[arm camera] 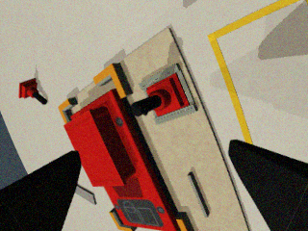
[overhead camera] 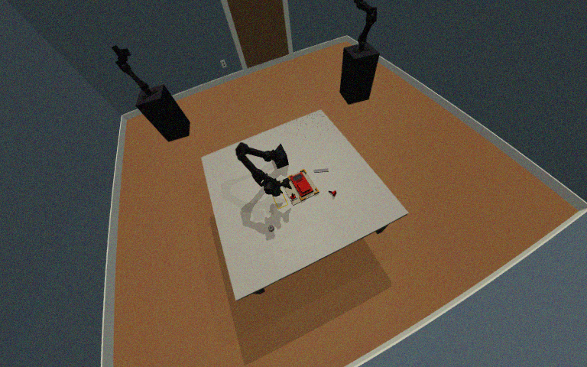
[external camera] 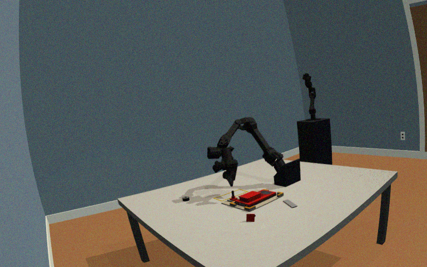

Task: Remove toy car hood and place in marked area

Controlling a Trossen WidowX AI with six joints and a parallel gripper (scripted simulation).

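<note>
My gripper tip is 20 mm past the hood, 130 mm to the right of it and 50 mm above it. From my gripper tip the other things lie so: black ring 220 mm ahead, 180 mm to the right, 80 mm below; then grey flat strip 150 mm behind, 320 mm to the left, 90 mm below.
</note>
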